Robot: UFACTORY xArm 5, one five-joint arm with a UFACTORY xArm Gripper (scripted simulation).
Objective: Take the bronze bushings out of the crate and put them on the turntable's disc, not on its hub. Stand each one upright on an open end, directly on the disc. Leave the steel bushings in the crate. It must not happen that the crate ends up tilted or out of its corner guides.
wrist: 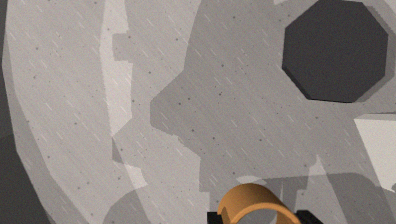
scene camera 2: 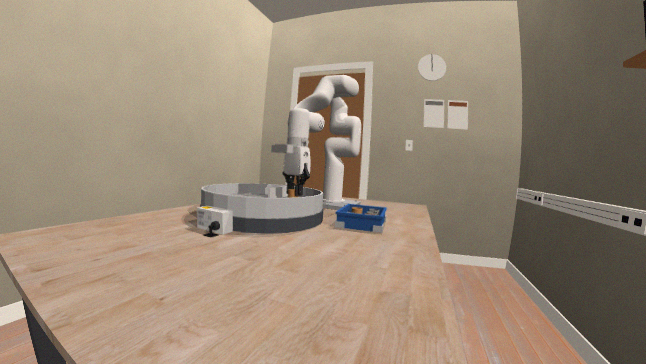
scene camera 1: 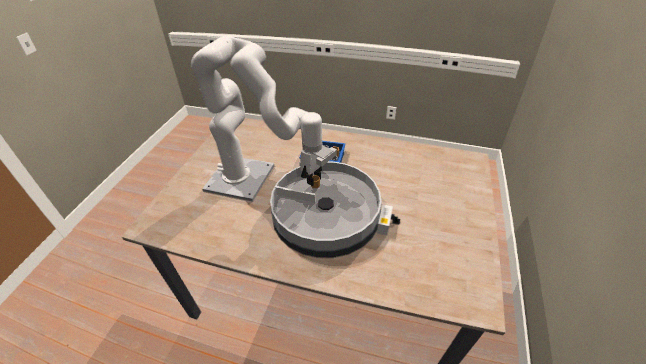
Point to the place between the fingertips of my gripper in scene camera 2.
294,194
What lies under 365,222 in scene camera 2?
A blue crate.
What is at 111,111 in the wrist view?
A turntable disc.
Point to a turntable disc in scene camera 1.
344,204
